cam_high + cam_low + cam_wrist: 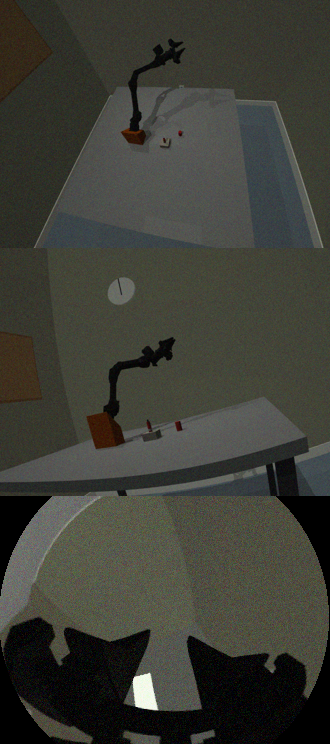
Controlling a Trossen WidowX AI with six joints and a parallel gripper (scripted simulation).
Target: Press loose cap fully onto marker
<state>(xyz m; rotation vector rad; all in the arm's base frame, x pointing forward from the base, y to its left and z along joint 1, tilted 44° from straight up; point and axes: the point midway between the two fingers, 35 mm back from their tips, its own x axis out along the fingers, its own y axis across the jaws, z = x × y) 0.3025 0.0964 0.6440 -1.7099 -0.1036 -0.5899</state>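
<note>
Now: gripper tip 51 cm above the red cap, 43 cm to the left of it and 3 cm short of it. Round my gripper tip: pale holder block: 54 cm to the right, 52 cm below, 7 cm behind.
</note>
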